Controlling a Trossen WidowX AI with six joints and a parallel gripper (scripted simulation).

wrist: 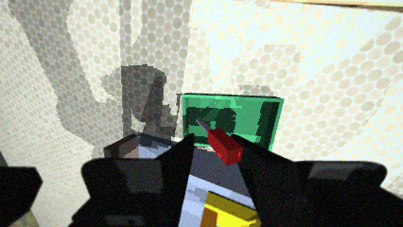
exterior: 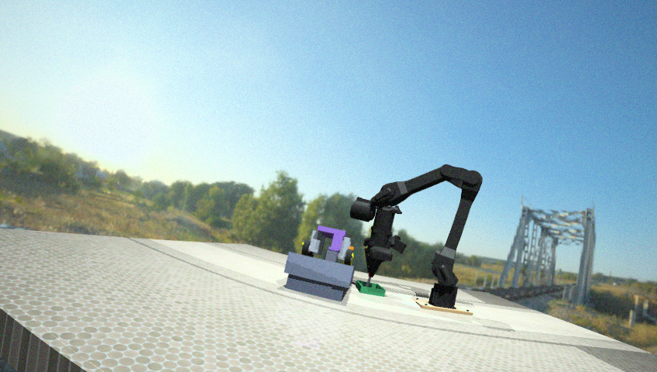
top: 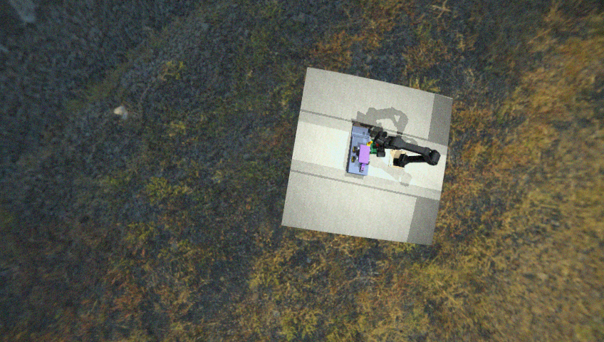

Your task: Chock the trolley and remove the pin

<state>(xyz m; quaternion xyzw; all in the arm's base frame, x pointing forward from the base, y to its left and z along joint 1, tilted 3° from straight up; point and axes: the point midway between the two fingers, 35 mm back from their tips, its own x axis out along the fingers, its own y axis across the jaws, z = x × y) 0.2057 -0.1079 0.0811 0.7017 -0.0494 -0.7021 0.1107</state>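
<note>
My gripper tip is now 10 mm past the tray, 20 mm to the right of it and 60 mm above it. Round my gripper tip: yellow chock 80 mm ahead, 30 mm to the left, 30 mm above; grey-blue ramp 130 mm ahead, 110 mm to the left; red-headed stop pin 10 mm below.
</note>
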